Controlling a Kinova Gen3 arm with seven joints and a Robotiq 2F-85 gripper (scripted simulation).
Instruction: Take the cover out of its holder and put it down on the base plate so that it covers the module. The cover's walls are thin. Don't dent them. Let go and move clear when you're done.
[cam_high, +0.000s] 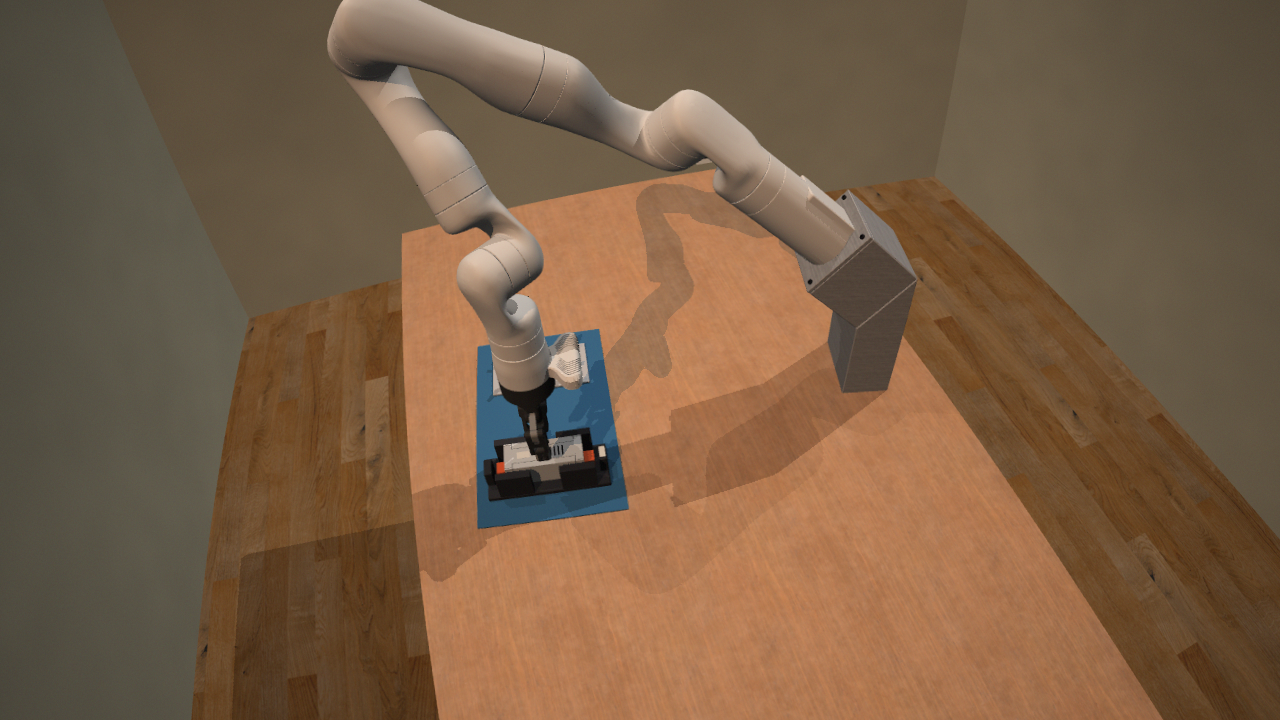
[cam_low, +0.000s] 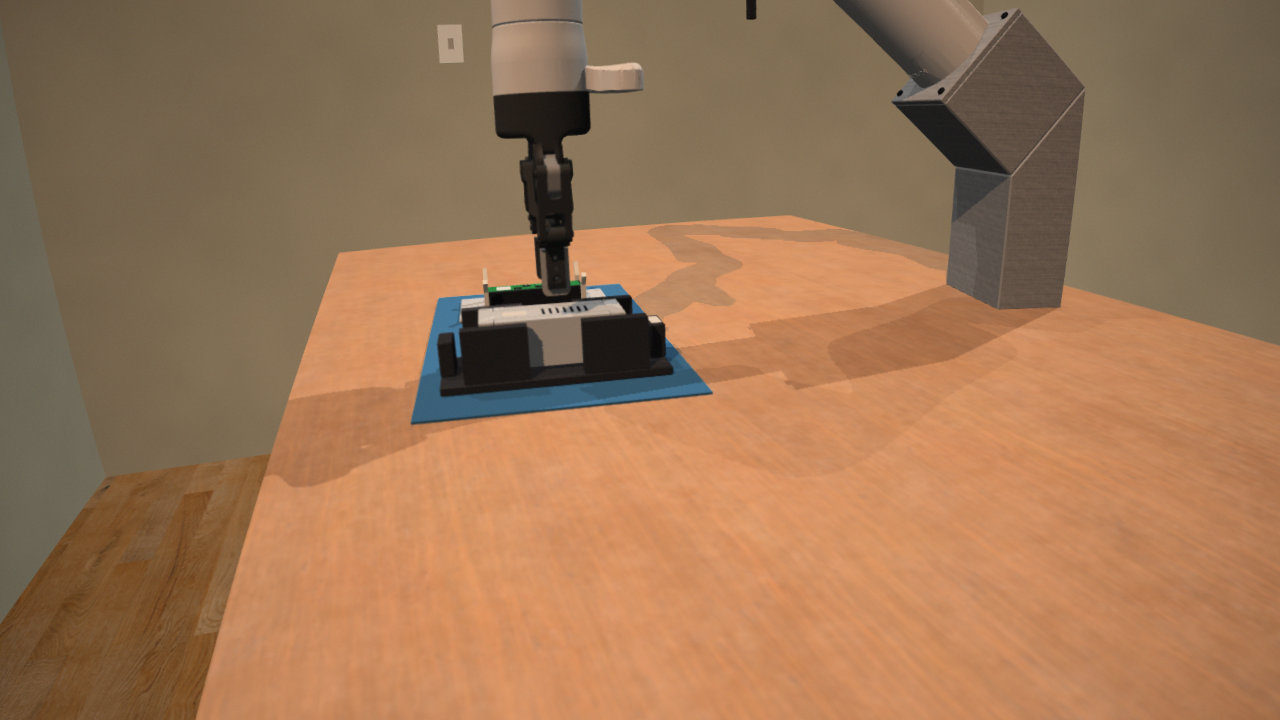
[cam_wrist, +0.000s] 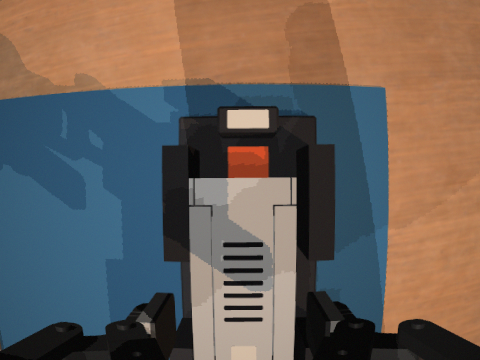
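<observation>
Right now my hand is 6 cm above the light grey cover.
</observation>
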